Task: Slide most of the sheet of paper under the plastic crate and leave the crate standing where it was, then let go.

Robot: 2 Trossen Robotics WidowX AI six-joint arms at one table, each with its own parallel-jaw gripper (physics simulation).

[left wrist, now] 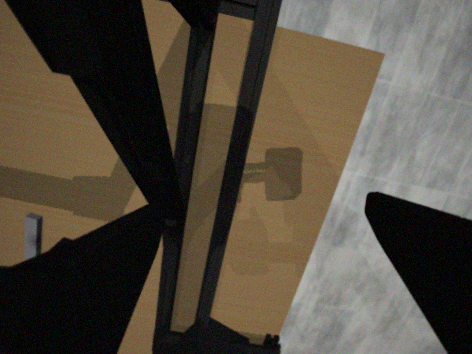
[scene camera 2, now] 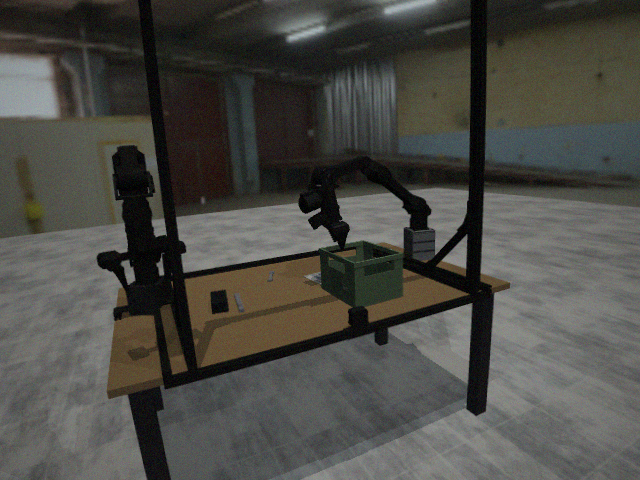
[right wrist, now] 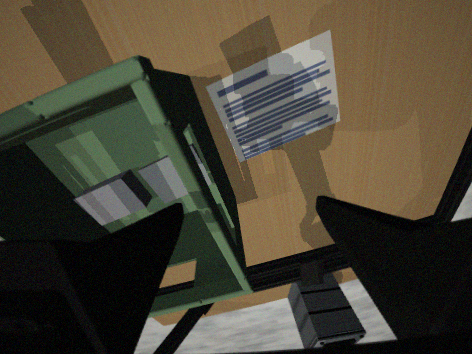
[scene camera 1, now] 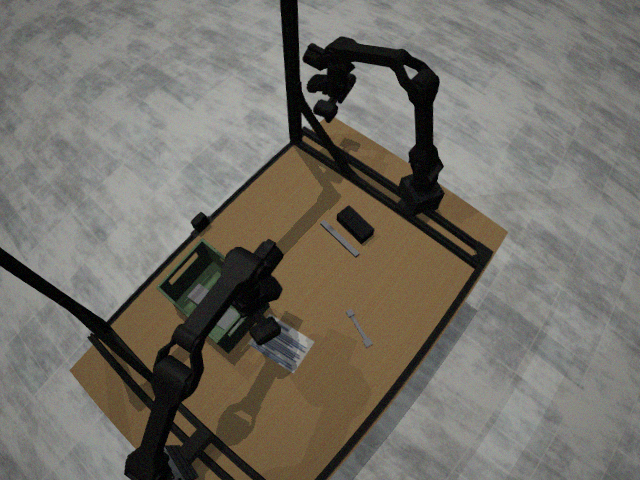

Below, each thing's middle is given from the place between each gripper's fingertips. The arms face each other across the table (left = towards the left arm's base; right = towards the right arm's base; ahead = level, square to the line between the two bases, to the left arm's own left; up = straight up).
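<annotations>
From my right hand, the sheet of paper [scene camera 1: 288, 349] is 70 mm ahead, 30 mm to the left and 130 mm below, and the green plastic crate [scene camera 2: 361, 280] is 130 mm behind, 10 mm to the right and 60 mm below. By its middle, the crate is nearer to my right hand than to my left hand.
As for the crate and my left hand, that hand is 640 mm to the left of it, 120 mm short of it and 100 mm above it. The paper is 600 mm to the right of my left hand, 320 mm ahead of it and 170 mm below it. Going by its middle, the paper is nearer to my right hand than to my left hand.
</annotations>
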